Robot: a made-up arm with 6 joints. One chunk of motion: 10 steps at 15 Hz.
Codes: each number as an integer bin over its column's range. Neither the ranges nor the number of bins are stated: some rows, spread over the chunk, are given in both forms.
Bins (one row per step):
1: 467 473 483 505 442 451
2: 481 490 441 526 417 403
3: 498 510 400 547 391 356
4: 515 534 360 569 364 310
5: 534 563 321 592 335 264
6: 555 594 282 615 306 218
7: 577 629 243 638 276 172
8: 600 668 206 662 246 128
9: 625 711 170 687 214 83
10: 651 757 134 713 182 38
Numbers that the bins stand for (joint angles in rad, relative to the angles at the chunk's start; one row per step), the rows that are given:
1: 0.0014 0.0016 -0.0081 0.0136 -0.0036 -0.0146
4: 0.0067 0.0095 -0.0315 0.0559 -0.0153 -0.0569
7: 0.0135 0.0219 -0.0538 0.1015 -0.0286 -0.0983
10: 0.0217 0.0385 -0.0745 0.1511 -0.0427 -0.1386
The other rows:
2: 0.0030 0.0038 -0.0161 0.0275 -0.0074 -0.0290
3: 0.0048 0.0064 -0.0239 0.0414 -0.0113 -0.0431
5: 0.0088 0.0133 -0.0389 0.0711 -0.0197 -0.0707
6: 0.0111 0.0173 -0.0464 0.0863 -0.0241 -0.0845
8: 0.0161 0.0269 -0.0608 0.1174 -0.0331 -0.1116
9: 0.0188 0.0325 -0.0677 0.1339 -0.0379 -0.1251

